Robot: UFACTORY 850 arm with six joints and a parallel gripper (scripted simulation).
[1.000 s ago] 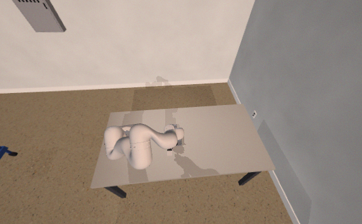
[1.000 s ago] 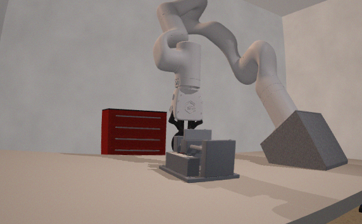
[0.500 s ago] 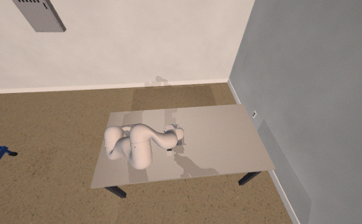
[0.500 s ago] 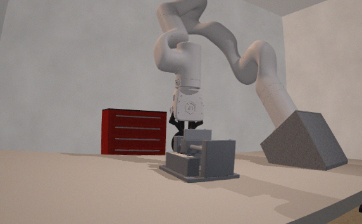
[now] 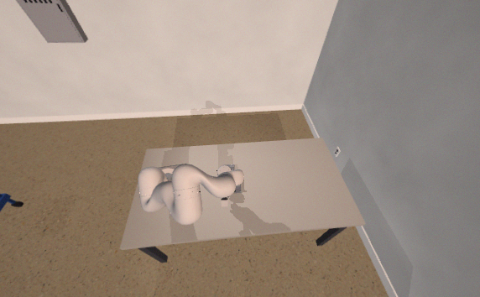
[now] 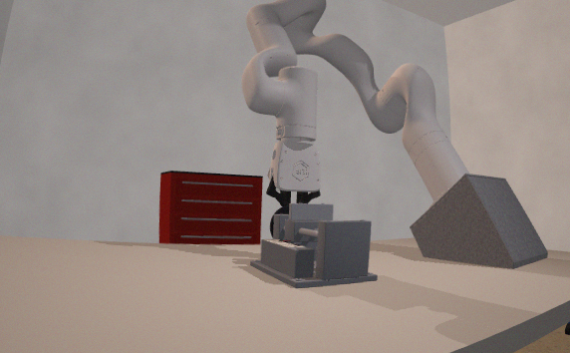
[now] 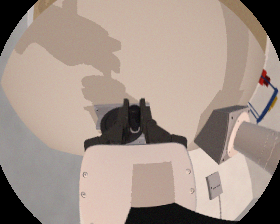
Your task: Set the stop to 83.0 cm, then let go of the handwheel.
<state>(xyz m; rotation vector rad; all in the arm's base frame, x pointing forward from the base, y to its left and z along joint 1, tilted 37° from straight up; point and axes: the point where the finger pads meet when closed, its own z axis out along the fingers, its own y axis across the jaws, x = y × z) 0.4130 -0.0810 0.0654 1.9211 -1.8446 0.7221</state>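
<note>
Right now my hand is 2 cm to the right of the handwheel, 1 cm short of it and 1 cm above it.
</note>
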